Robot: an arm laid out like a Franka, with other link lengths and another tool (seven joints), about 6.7 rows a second.
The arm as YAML. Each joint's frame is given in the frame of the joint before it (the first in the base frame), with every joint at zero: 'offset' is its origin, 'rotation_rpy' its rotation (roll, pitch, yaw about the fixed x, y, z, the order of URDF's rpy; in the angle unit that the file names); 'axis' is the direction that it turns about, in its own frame. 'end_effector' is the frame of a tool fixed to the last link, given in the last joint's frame.
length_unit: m
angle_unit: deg
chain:
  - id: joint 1
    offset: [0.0, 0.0, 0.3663]
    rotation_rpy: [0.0, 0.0, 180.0]
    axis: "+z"
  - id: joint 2
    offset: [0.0, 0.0, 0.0]
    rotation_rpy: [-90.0, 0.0, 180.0]
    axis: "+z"
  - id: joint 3
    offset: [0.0, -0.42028, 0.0]
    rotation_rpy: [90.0, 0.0, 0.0]
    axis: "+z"
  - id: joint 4
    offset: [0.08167, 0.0, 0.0]
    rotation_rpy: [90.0, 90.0, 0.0]
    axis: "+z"
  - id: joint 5
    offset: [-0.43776, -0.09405, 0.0]
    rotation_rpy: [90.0, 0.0, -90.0]
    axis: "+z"
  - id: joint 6
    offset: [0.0, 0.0, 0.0]
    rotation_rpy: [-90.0, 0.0, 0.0]
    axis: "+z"
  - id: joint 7
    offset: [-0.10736, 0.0, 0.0]
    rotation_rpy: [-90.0, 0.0, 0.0]
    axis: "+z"
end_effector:
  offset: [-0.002, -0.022, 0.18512]
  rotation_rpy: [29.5, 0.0, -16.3]
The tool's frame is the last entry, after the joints.
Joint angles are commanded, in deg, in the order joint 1, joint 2, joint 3, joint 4, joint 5, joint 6, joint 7. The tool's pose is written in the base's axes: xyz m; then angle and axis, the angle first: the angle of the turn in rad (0 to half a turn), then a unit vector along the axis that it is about. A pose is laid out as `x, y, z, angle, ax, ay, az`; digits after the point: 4 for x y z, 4 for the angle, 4 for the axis.
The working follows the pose.
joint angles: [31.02 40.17 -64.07 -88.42 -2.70 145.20 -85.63]
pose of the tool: 0.8516, -0.2669, 0.5641, 3.1053, -0.6527, 0.5217, -0.5493
Where each joint sits with the arm in this pose, in the base's axes (m; each line is computed from the numbers above, not from the rounded line before):
joint 1: 0.0000 0.0000 0.3663
joint 2: 0.0000 0.0000 0.3663
joint 3: 0.2323 0.1397 0.6875
joint 4: 0.2936 0.0908 0.6644
joint 5: 0.6784 -0.1343 0.6228
joint 6: 0.6784 -0.1343 0.6228
joint 7: 0.7736 -0.1366 0.6723
the tool: 0.8516 -0.2669 0.5641

